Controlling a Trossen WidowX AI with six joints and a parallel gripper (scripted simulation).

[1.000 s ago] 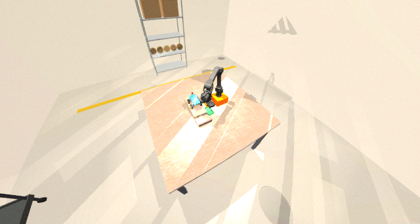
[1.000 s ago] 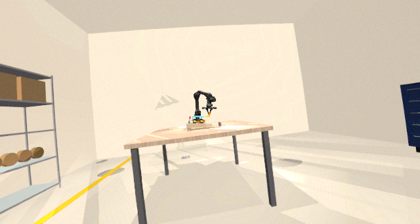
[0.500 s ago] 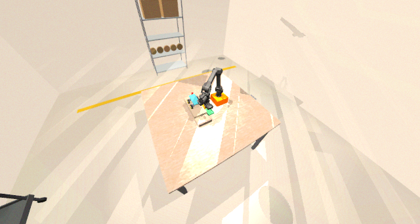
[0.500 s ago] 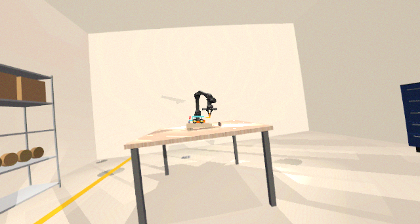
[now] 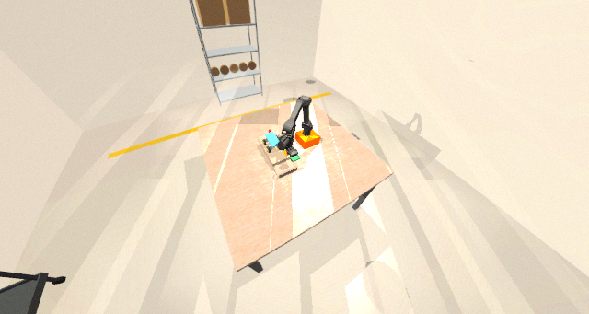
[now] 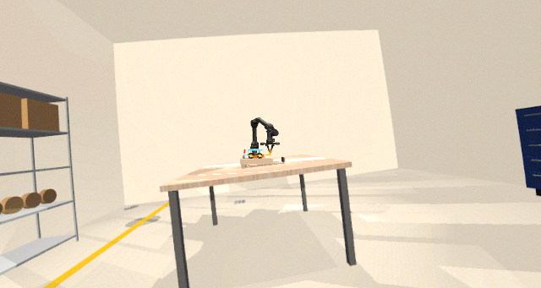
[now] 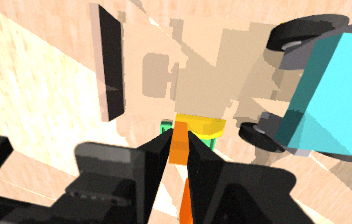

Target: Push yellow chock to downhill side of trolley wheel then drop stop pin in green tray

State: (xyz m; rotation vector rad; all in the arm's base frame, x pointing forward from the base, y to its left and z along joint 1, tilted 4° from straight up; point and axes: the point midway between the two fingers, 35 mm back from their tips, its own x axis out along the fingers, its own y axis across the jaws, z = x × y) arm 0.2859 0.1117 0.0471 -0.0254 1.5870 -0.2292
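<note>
Now: the red-headed stop pin 25 cm to the right of my gripper tip and 2 cm above it. The rest, counted from my gripper tip: yellow chock 2 cm to the right, 1 cm below; then green tray 11 cm below, 7 cm behind, 2 cm to the right; then blue trolley 15 cm to the right, 3 cm ahead, 1 cm above.
</note>
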